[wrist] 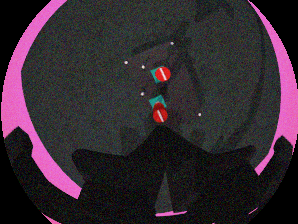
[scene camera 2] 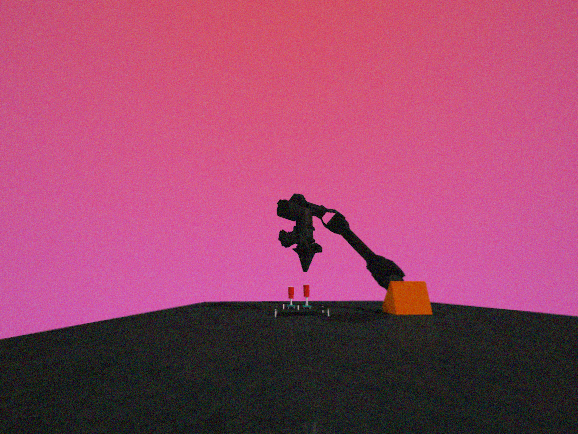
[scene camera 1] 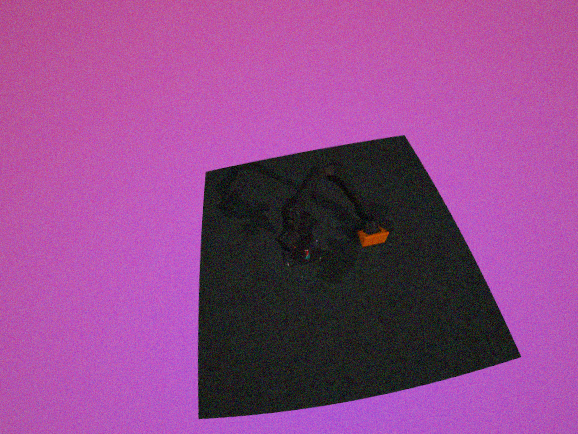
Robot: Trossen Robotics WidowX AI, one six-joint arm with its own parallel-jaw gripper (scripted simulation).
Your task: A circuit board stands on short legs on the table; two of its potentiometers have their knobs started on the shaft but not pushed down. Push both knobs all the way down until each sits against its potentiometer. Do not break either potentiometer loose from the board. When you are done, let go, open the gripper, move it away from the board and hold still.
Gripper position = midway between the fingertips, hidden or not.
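Shut and holding nothing: my gripper (scene camera 2: 305, 271). The wrist view likewise shows the gripper (wrist: 160, 129).
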